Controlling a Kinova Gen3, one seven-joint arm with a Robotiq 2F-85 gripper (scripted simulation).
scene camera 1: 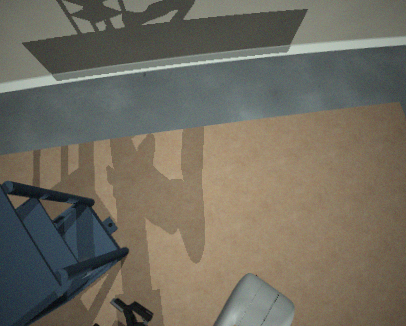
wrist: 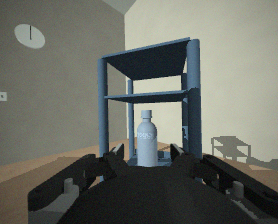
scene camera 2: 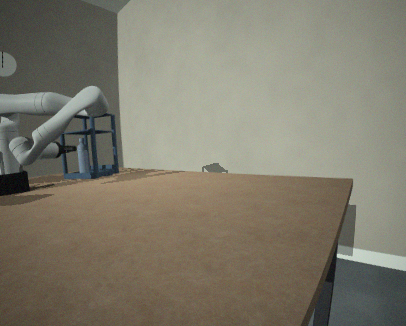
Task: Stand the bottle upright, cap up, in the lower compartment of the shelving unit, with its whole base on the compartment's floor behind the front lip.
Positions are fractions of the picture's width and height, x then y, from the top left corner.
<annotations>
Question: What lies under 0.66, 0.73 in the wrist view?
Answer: My gripper.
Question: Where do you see a pale blue bottle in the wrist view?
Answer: At 0.53, 0.69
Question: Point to a blue shelving unit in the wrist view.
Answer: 0.60, 0.27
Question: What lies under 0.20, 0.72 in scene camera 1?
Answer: A blue shelving unit.
</annotations>
